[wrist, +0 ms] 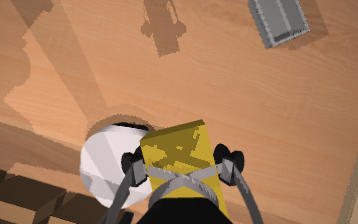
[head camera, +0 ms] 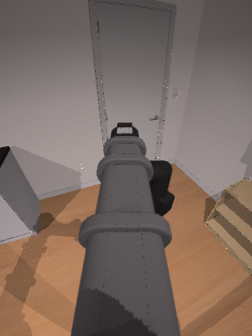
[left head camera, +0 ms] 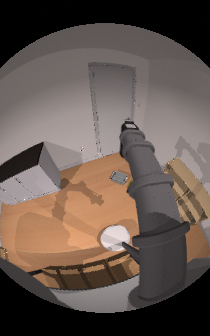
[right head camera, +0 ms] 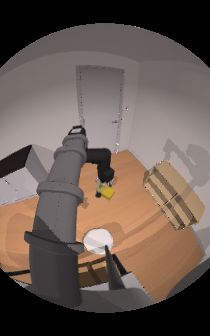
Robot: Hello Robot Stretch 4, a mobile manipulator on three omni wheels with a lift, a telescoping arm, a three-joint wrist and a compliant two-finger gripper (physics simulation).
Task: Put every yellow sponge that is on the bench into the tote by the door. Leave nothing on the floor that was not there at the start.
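My gripper [right head camera: 104,187] [wrist: 182,157] is shut on a yellow sponge [left head camera: 130,186] [right head camera: 107,191] [wrist: 175,150], which sits between the two fingertips, held above the wooden floor. The arm hides the gripper in the head view. The grey tote [left head camera: 119,177] [wrist: 262,29] stands on the floor near the door [head camera: 132,65] [left head camera: 112,107] [right head camera: 101,100]. In the wrist view the tote is at the upper right, well apart from the sponge, and partly cut off. The bench's top [left head camera: 90,300] shows in part at the bottom of the left head view; I cannot tell what lies on it.
A white cabinet with a dark top [head camera: 17,200] [left head camera: 30,175] [right head camera: 22,172] stands at the left. A wooden shelf unit [left head camera: 192,181] [right head camera: 188,192] stands at the right. A white round disc [left head camera: 115,237] [right head camera: 98,241] [wrist: 112,160] is low near my base. Brown boxes [left head camera: 92,272] show below the bench.
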